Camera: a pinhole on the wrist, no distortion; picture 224 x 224 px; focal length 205.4 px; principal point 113.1 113.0 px. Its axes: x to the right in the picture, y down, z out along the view. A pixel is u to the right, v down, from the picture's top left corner.
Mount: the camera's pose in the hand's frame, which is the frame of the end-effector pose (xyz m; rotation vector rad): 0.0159 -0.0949 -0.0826 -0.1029 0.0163 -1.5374
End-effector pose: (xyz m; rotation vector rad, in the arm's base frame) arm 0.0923 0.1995 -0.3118 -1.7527 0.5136 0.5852
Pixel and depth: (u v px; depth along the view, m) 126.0 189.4 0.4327
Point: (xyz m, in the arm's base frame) 0.2717 0.5403 -0.4461
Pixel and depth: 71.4 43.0 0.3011
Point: 0.0263 0.4219 -0.3034
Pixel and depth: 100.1 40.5 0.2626
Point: 0.0658 0.3973 -0.2661
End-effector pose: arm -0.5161 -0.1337 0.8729 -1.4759 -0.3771 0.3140
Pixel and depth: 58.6 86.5 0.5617
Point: -0.7357 0.2912 0.8151
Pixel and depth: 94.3 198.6 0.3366
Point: -0.4583 0.1566 0.9367
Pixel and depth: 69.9 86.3 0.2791
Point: -0.6018 0.0397 0.9052
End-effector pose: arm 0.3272 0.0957 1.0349 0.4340 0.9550 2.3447
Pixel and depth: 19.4 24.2 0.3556
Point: 0.5206 0.1228 1.2747
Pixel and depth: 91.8 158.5 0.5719
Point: 0.4128 0.4598 1.3786
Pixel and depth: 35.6 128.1 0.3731
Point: 0.3847 0.2455 1.2822
